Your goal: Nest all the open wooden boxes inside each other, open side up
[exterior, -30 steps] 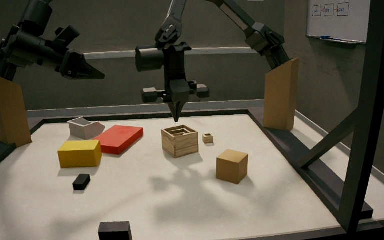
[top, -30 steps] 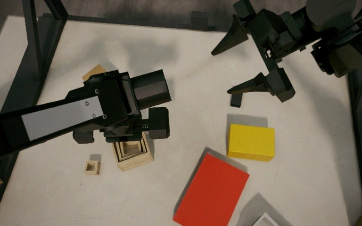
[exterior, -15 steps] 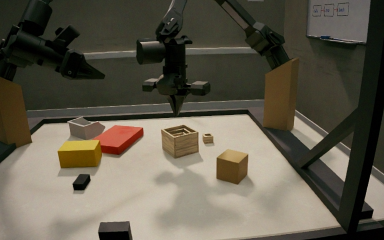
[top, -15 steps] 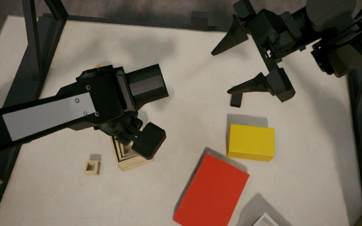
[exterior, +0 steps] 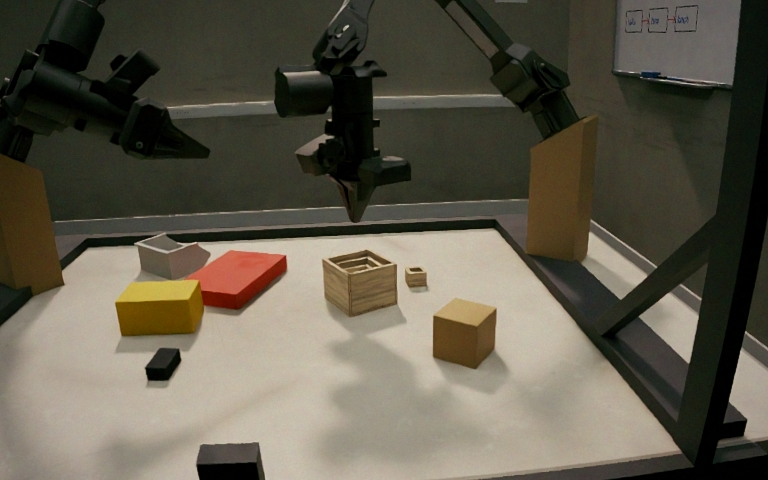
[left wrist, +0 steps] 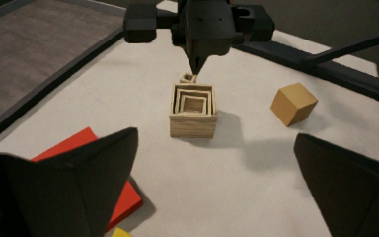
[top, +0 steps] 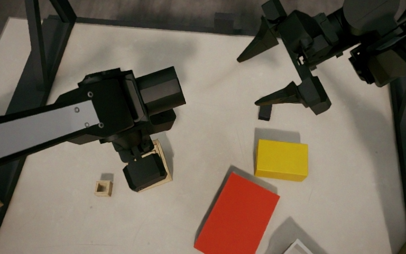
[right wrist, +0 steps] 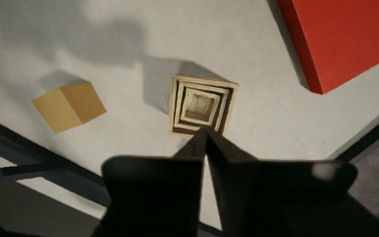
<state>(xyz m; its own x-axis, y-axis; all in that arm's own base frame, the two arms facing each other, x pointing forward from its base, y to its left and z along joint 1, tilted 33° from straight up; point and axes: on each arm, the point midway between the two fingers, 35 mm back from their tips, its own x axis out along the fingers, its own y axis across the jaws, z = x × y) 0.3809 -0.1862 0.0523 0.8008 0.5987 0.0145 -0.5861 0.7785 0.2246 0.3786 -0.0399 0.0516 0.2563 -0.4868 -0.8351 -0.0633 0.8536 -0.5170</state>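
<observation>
The smallest wooden box lies 150 mm below my right hand, 90 mm to the right of it and 60 mm ahead of it. The rest, counted from my right hand: tan cube 170 mm behind, 130 mm below, 120 mm to the right; then red slab 200 mm to the left, 150 mm below, 90 mm ahead; then biggest wooden box 140 mm below.
</observation>
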